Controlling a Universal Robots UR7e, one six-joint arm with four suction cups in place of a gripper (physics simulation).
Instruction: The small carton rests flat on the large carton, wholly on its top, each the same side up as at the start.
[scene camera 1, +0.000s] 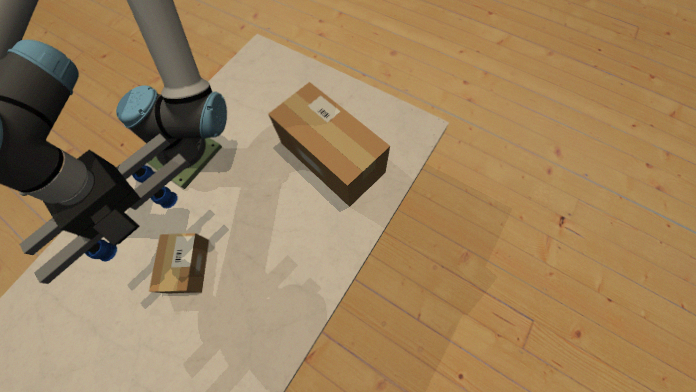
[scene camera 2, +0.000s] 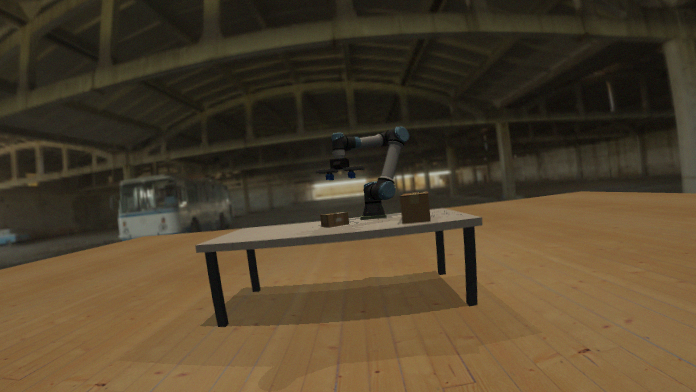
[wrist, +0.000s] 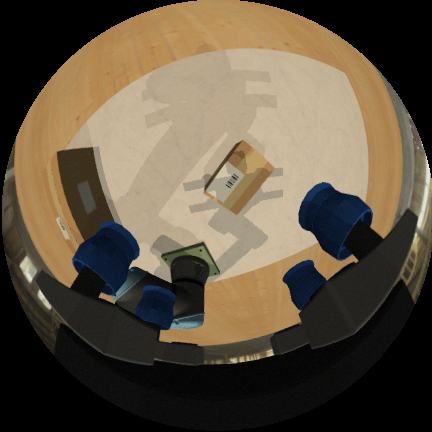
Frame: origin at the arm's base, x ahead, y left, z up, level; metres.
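Seen in the pictures: hand, tool point: (scene camera 1: 130, 213) (scene camera 2: 340, 178) (wrist: 223, 267); arm's base, link origin: (scene camera 1: 182, 149) (scene camera 2: 373, 215) (wrist: 189, 267).
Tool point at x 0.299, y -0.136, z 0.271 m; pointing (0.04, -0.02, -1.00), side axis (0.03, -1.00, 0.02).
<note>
Offsets run from my tool point to a thing's top centre. Level surfaces: height alone.
The small carton @(0.018 m ahead, 0.063 m right, 0.212 m down) (scene camera 1: 168, 262) (scene camera 2: 334, 219) (wrist: 250, 175) lies flat on the table, a white barcode label on its taped top. The large carton @(0.067 m ahead, 0.451 m left, 0.134 m down) (scene camera 1: 327, 137) (scene camera 2: 415, 207) (wrist: 75, 182) stands apart from it on the same table, with tape and a label on its top; the wrist view shows mostly its dark long side. My gripper (scene camera 1: 122, 212) (scene camera 2: 340, 175) (wrist: 225, 267) carries blue suction cups, holds nothing and is open. In scene camera 2 it hangs well above the small carton, touching neither carton. One cup is hidden in scene camera 1.
The pale table top @(0.288 m down) (scene camera 1: 50, 340) (scene camera 2: 275, 236) (wrist: 315, 100) bears both cartons and the arm's green base plate (scene camera 1: 201, 162) (wrist: 172, 256). The base stands between the cartons, toward the back in scene camera 2. Arm shadows cross the table. Wooden floor surrounds it.
</note>
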